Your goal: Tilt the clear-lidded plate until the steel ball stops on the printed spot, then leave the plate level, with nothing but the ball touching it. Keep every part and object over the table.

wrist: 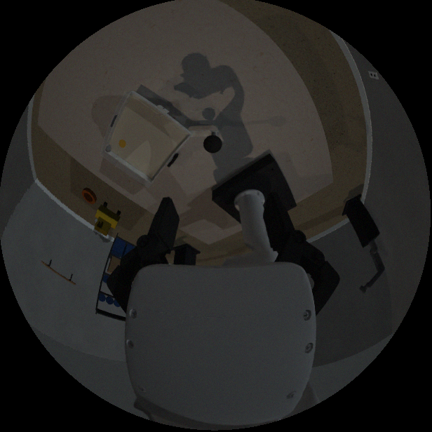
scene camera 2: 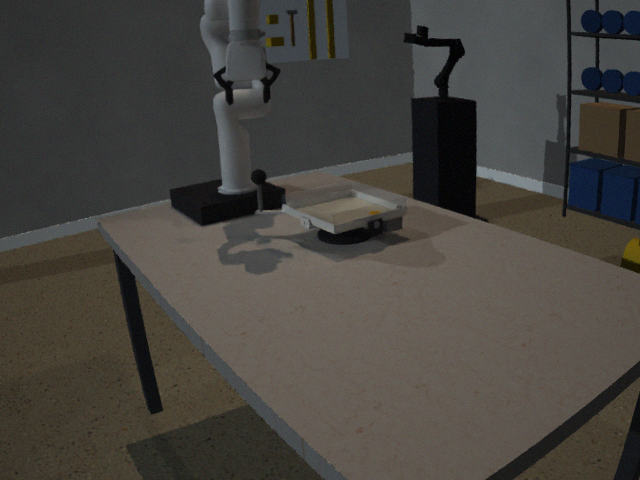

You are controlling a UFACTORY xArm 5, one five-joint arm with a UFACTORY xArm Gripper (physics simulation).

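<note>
The clear-lidded plate point(scene camera 2: 330, 210) point(wrist: 152, 134) is a shallow tray with white walls and a cream floor, on a round black base point(scene camera 2: 342, 236). I cannot tell whether it is exactly level. The orange printed spot point(scene camera 2: 374, 212) point(wrist: 122, 143) lies toward one corner. A small grey ball point(wrist: 108, 148) appears in that corner, off the spot; I cannot make it out clearly in the scene view. A black knob point(scene camera 2: 258, 176) point(wrist: 213, 144) stands on a post beside the plate. My gripper point(scene camera 2: 248, 99) point(wrist: 219, 205) is open and empty, high above the table, apart from plate and knob.
The black robot base block point(scene camera 2: 227, 206) point(wrist: 272, 172) stands at the table's back edge, close to the knob. The table point(scene camera 2: 392, 335) extends in front of the plate. A black pedestal point(scene camera 2: 443, 155) with a small dark arm and a shelf rack point(scene camera 2: 568, 118) stand beyond the table.
</note>
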